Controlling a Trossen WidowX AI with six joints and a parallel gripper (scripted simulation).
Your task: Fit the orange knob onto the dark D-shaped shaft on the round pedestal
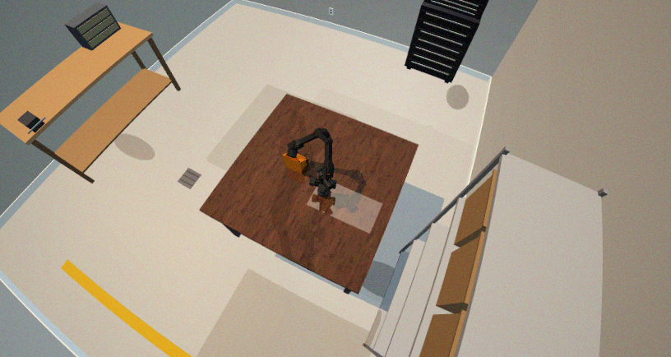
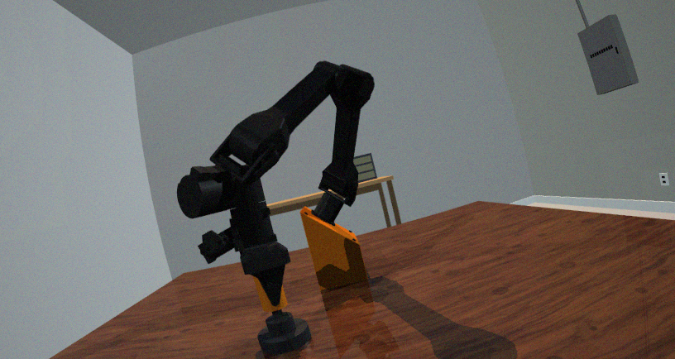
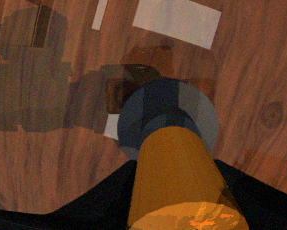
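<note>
The orange knob lies 20 mm above my gripper tip. From my gripper tip the other things lie so: dark pedestal: 40 mm below.
</note>
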